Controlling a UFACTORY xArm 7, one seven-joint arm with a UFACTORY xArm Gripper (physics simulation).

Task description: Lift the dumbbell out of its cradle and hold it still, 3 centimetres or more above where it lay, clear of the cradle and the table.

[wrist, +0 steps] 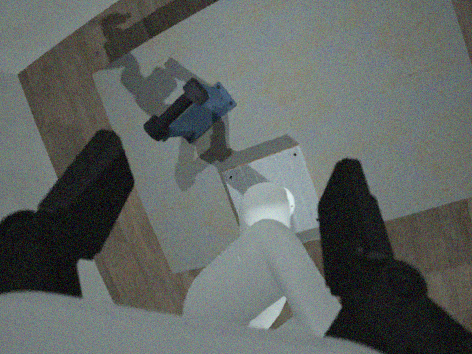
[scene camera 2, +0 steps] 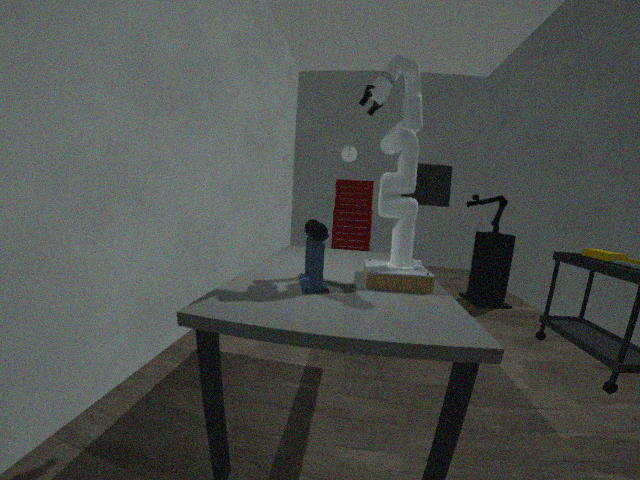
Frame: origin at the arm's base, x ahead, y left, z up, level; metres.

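Where they show: gripper, fingertip midpoint: (wrist: 225, 169) (scene camera 2: 365, 109); arm's base, origin of the base link: (scene camera 2: 400, 267).
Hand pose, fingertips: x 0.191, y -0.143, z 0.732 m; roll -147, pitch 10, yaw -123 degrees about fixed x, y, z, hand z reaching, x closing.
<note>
Each offset is from my fingertips to the top centre of the thing. Level surfaces: height alone.
A black dumbbell {dx +0.196, dy +0.250, dz -0.539 m} (scene camera 2: 316, 229) (wrist: 177, 110) lies across the top of a blue cradle {dx +0.196, dy +0.250, dz -0.581 m} (scene camera 2: 314, 260) (wrist: 202, 119), which stands on the grey table {dz -0.798 m} (scene camera 2: 310, 321) (wrist: 350, 75). In scene camera 2 the dumbbell is seen nearly end-on; in the wrist view its bar and both heads show. My gripper (scene camera 2: 366, 109) (wrist: 225, 169) is open and empty. It hangs high above the table and well above the dumbbell, to the upper right of it in scene camera 2, tilted down to the left. In the wrist view the dumbbell shows beyond the fingers, at the upper left.
My white arm (scene camera 2: 403, 198) (wrist: 260, 270) rises from a base block (scene camera 2: 399, 282) (wrist: 305, 200) to the right of the cradle in scene camera 2. A wall stands along the table's left side. A dark cabinet (scene camera 2: 491, 268) and a cart (scene camera 2: 566, 255) stand to the right, off the table.
</note>
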